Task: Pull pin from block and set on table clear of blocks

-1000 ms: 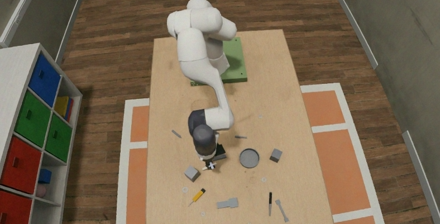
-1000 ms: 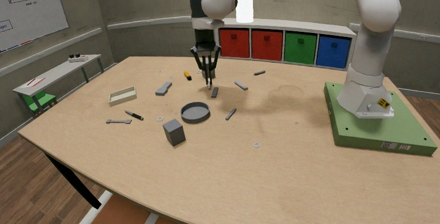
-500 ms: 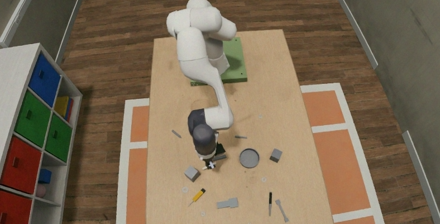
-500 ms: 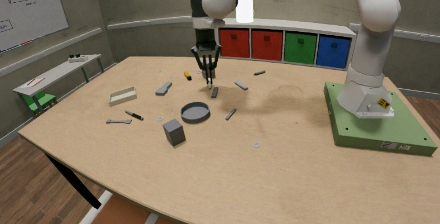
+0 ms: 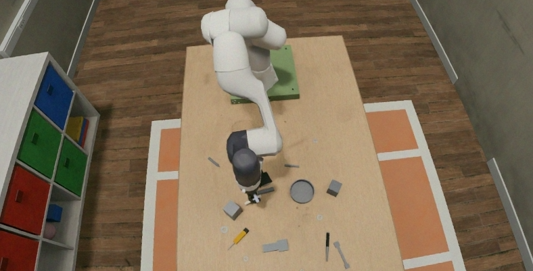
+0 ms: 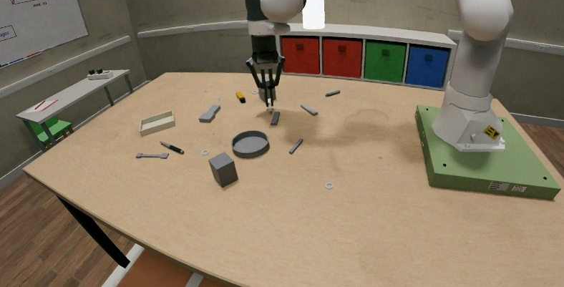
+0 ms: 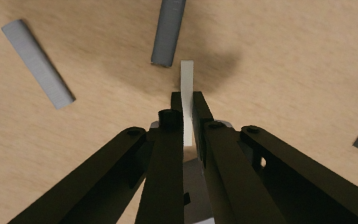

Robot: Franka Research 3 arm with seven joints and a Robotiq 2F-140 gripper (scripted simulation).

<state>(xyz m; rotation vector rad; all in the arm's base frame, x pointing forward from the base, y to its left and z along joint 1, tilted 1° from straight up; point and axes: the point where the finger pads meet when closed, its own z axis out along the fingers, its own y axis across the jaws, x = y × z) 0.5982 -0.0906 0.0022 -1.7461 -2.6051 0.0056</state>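
Right now my hand is 13 cm past the lighter bar, 5 cm above it and 2 cm to the left of it. The rest, counted from my hand: cream pin (3 cm below); yellow utility knife (15 cm ahead, 7 cm to the right, 4 cm below); round grey dish (21 cm to the left, 4 cm below, 2 cm behind).
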